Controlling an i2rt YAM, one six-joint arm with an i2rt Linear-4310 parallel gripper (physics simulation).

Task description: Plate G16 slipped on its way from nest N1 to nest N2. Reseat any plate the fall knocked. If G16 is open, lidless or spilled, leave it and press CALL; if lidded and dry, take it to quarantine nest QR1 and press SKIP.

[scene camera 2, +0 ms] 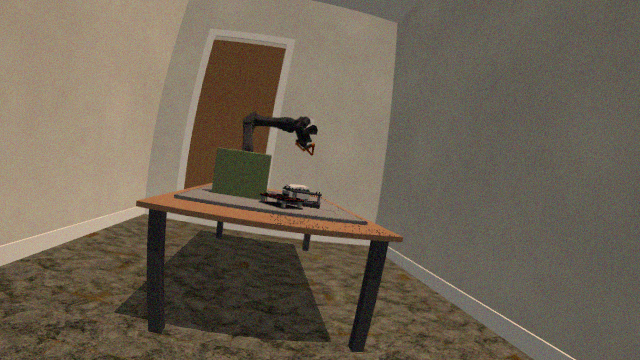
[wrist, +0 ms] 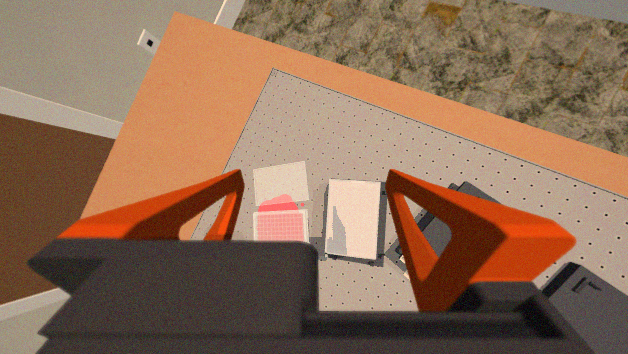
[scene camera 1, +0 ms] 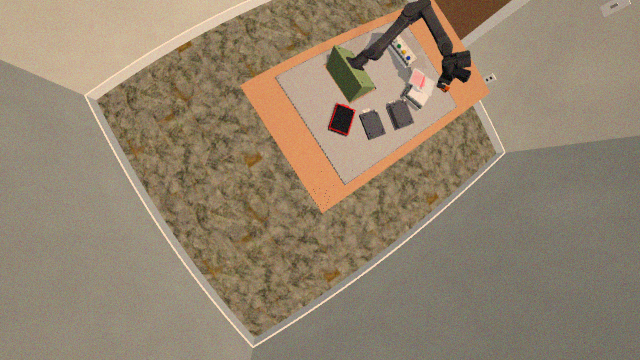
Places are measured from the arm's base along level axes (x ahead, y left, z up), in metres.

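Pixels of known places: gripper, fingertip midpoint: (scene camera 2: 308, 153) (wrist: 314, 177) (scene camera 1: 448, 84); arm's base, link origin: (scene camera 2: 240, 168) (scene camera 1: 355, 64).
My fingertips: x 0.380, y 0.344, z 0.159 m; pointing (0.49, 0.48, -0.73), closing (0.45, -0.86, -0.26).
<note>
Ahead of a thing's pixels: the offset from my fingertips to its middle. "*": to the spot under its first point. Level surfaces: height alone.
My gripper (scene camera 1: 443, 87) (scene camera 2: 306, 148) (wrist: 314, 177) is open and empty, high above the mat. In the wrist view a plate with pink wells {dx -0.149, dy +0.095, dz -0.284 m} (wrist: 280, 226) lies uncovered on the mat, partly hidden by the gripper body. A pink spill (wrist: 279, 203) spreads at its edge, and a loose pale lid {* dx -0.057, dy +0.142, dz -0.283 m} (wrist: 281, 183) lies beyond it. To its right a white-topped plate {dx -0.041, dy -0.028, dz -0.221 m} (wrist: 354, 217) (scene camera 1: 419, 97) sits on a dark nest {* dx -0.021, dy -0.074, dz -0.236 m} (wrist: 382, 220); I cannot tell whether it is fully seated. A button panel {dx -0.363, dy +0.089, dz -0.249 m} (scene camera 1: 403, 52) has green, yellow and blue buttons. A red-rimmed nest {* dx -0.082, dy -0.594, dz -0.287 m} (scene camera 1: 342, 134) looks empty. Labels are unreadable.
Two dark nests {* dx -0.032, dy -0.401, dz -0.273 m} (scene camera 1: 372, 125) {* dx +0.007, dy -0.217, dz -0.235 m} (scene camera 1: 400, 115) stand between the red-rimmed nest and the white-topped plate. A tall green block (scene camera 1: 349, 75) (scene camera 2: 241, 172) stands by the arm's base. The grey perforated mat {dz -0.291 m} (scene camera 1: 345, 170) (wrist: 300, 110) lies on the orange table {dz -0.304 m} (scene camera 1: 280, 115) (wrist: 190, 65).
</note>
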